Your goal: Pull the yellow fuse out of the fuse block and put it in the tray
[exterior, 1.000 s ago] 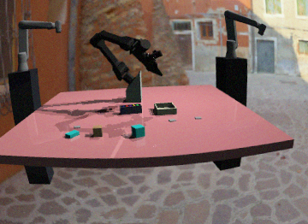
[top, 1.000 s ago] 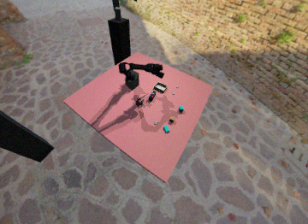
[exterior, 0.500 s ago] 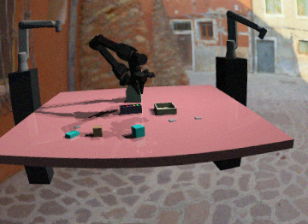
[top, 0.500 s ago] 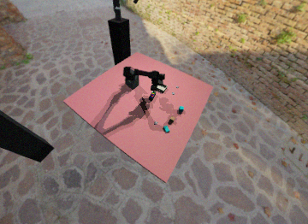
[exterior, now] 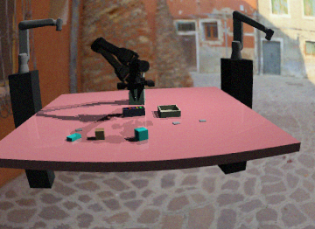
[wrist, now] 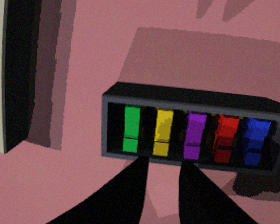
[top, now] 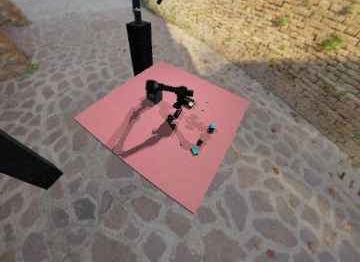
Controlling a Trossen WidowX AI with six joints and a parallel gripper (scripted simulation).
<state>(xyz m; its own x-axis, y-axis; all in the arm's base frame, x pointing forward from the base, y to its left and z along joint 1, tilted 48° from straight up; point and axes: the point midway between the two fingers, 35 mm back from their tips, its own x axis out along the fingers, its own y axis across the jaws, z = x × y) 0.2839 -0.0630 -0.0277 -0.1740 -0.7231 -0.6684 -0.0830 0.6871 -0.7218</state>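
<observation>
Now: gripper tip 50 mm above the yellow fuse. The rest, counted from my gripper tip: blue fuse (60 mm to the right, 50 mm below); then purple fuse (50 mm below, 20 mm to the right); then red fuse (50 mm below, 40 mm to the right).
</observation>
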